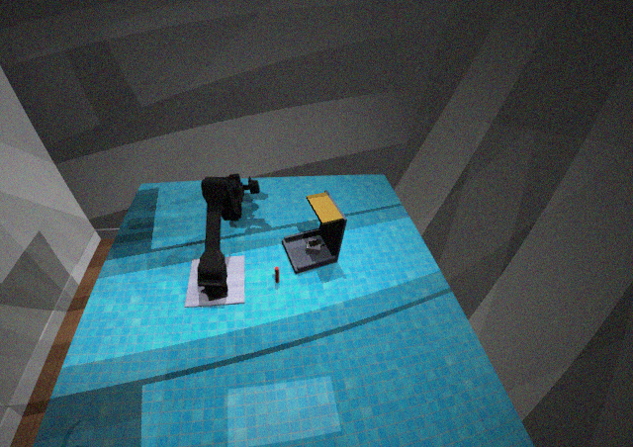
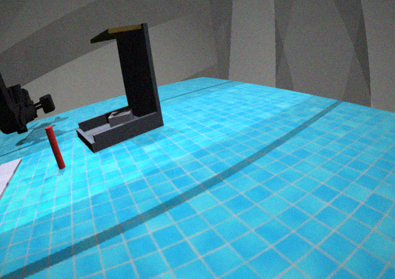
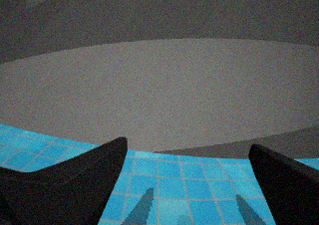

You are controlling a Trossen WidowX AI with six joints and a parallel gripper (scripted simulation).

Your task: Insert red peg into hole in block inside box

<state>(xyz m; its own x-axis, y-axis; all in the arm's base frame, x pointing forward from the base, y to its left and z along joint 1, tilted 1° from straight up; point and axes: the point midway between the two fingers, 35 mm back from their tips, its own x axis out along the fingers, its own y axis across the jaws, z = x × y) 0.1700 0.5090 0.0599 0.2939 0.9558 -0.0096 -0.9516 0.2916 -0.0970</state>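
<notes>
Right now my gripper tip is 30 mm short of the red peg, 560 mm to the left of it and 30 mm above it. Also, from my gripper tip: box back wall 260 mm ahead, 460 mm to the right, 50 mm above; box floor 180 mm ahead, 470 mm to the right, 60 mm below; yellow-topped roof 220 mm ahead, 460 mm to the right, 160 mm above.
</notes>
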